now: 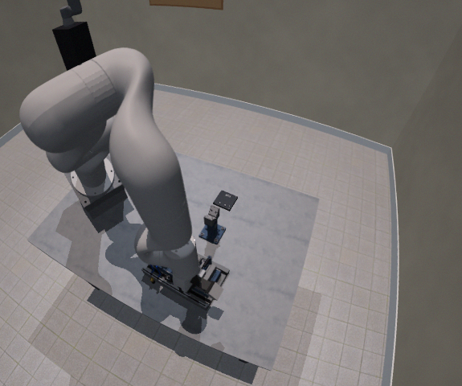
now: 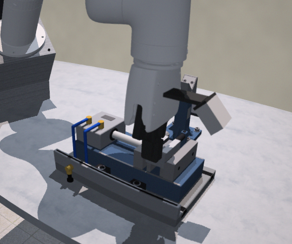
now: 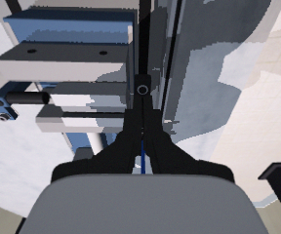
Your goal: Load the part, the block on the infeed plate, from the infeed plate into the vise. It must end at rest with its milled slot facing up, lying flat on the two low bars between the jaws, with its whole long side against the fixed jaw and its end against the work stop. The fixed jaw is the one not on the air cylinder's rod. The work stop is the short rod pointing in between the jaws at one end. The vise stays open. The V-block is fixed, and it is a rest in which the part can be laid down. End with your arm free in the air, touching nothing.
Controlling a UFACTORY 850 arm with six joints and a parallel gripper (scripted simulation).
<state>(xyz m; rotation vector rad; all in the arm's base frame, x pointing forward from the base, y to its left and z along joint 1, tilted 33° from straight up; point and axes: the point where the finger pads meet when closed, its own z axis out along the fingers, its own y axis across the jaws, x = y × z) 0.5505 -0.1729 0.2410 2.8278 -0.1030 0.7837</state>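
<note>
Right now my hand is 4 cm to the right of the part, 2 cm above it and 1 cm short of it. Also, from my hand: black work stop 11 cm to the left, 3 cm below, 1 cm ahead; fixed jaw 6 cm to the left, 4 cm below, 4 cm ahead; moving jaw 7 cm to the left, 4 cm below, 3 cm behind.
</note>
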